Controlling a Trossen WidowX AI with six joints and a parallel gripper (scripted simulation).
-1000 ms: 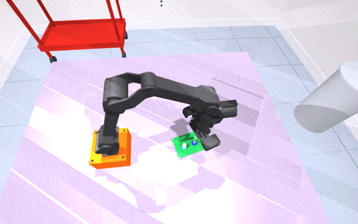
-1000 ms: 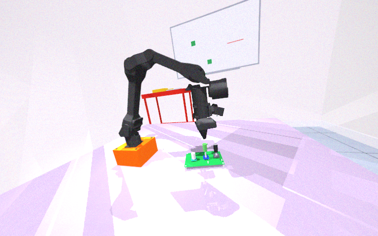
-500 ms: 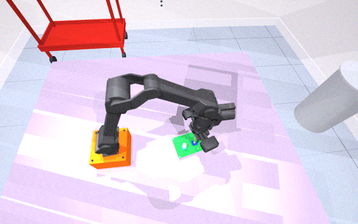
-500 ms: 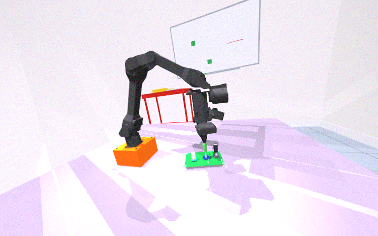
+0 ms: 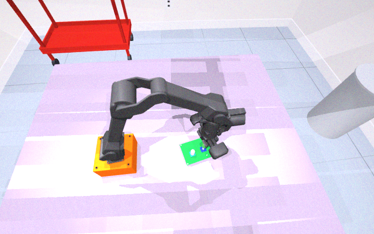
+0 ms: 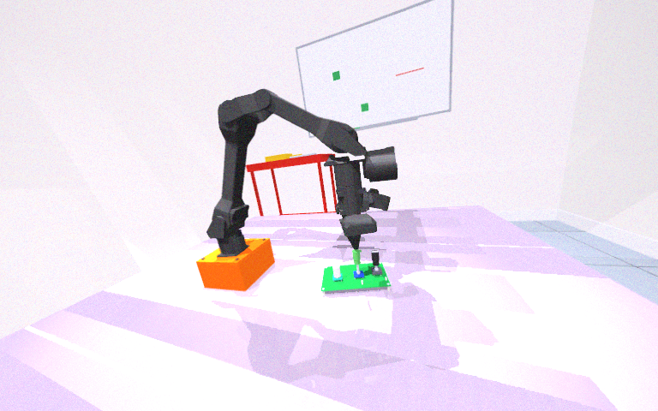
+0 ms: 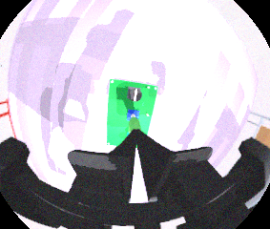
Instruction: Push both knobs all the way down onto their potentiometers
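Right now my gripper tip is 2 cm above the light green knob. The rest, counted from my gripper tip: black knob: 4 cm ahead, 3 cm below, 1 cm to the left.
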